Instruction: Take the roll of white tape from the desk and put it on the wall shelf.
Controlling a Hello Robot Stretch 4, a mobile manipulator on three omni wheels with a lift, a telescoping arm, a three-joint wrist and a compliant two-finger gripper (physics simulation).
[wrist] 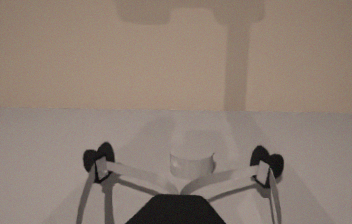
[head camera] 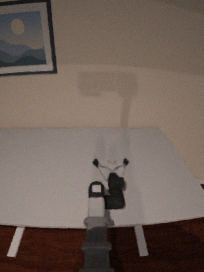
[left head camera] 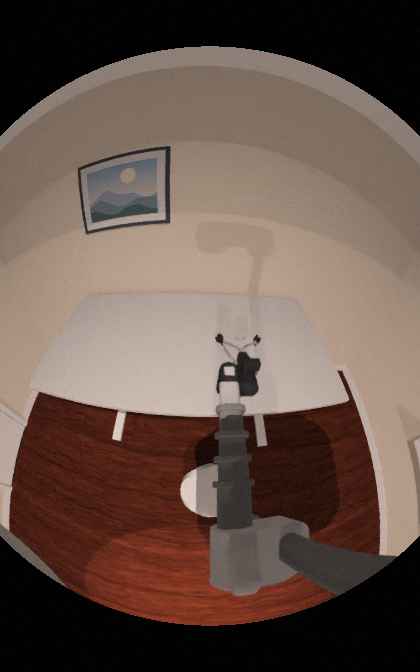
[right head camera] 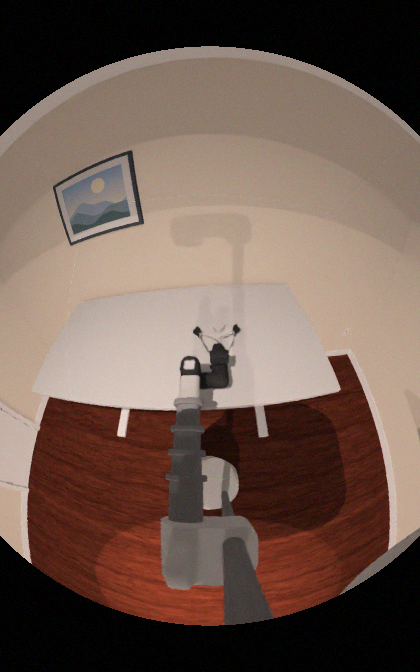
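Observation:
The roll of white tape (wrist: 192, 164) (left head camera: 240, 337) (right head camera: 220, 328) lies on the white desk (head camera: 45, 175) (left head camera: 125, 345) (right head camera: 120, 345) (wrist: 35, 145), right of the desk's middle. It is pale and hard to make out in the head views. My gripper (head camera: 111, 162) (left head camera: 238, 339) (right head camera: 217, 330) (wrist: 181, 157) is open, reaching over the desk. In the wrist view the tape shows between the two spread fingertips, a little right of centre, with gaps on both sides. Its lower edge is partly hidden by the finger strips. The wall shelf does not show in these views.
A framed mountain picture (head camera: 22, 40) (left head camera: 125, 192) (right head camera: 97, 200) hangs on the wall at the left. The wall stands behind the desk, with my shadow on it. A round white object (left head camera: 205, 490) (right head camera: 218, 482) is on the wooden floor under my arm.

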